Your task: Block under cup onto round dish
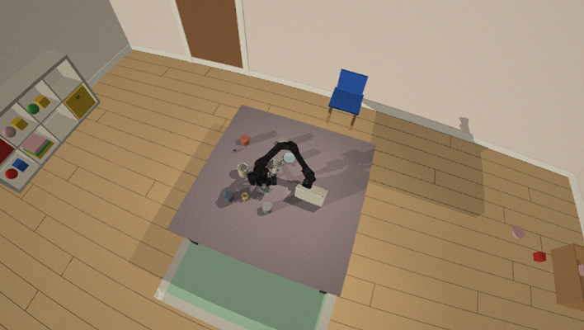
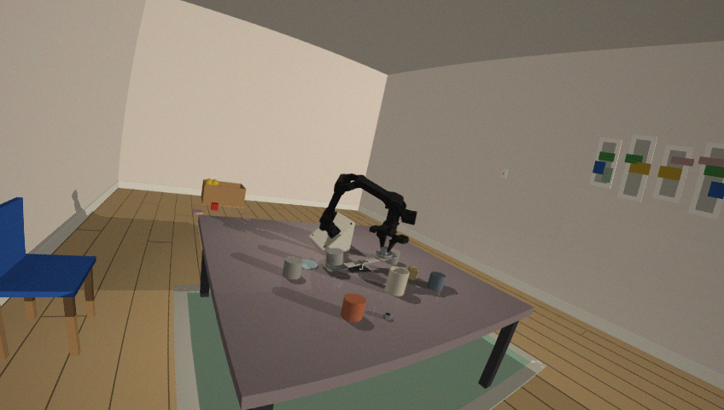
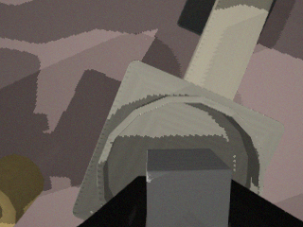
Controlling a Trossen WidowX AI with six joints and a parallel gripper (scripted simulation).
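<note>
Right now my gripper tip is 36 cm to the left of the pale blue round dish, 9 cm above it and 3 cm past it. Round my gripper tip: grey block 1 cm above; then cream cup 22 cm ahead, 6 cm to the right, 5 cm below; then balance 12 cm to the right, 5 cm below, 1 cm ahead.
</note>
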